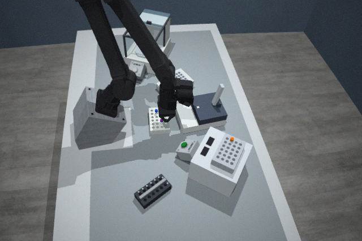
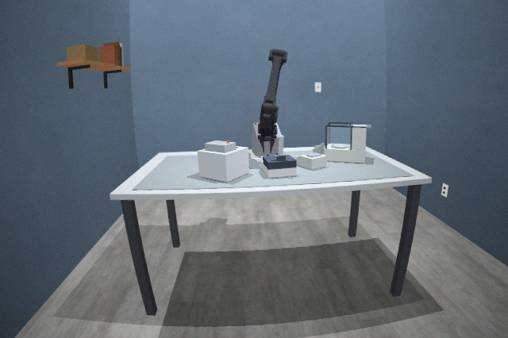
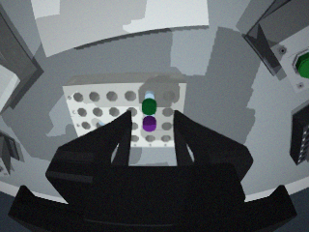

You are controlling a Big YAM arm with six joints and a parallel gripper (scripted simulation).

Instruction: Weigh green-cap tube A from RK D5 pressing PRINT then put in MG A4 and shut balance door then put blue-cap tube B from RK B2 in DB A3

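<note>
Now: hand 6 cm above the white tube rack, 3 cm to the right of it and 3 cm past it. The rest, counted from my hand: black magnet block 31 cm to the right, 6 cm behind, 5 cm below; dry block DB 24 cm to the left, 6 cm ahead, 4 cm below; tube B 6 cm to the left, 4 cm below, 4 cm behind.
</note>
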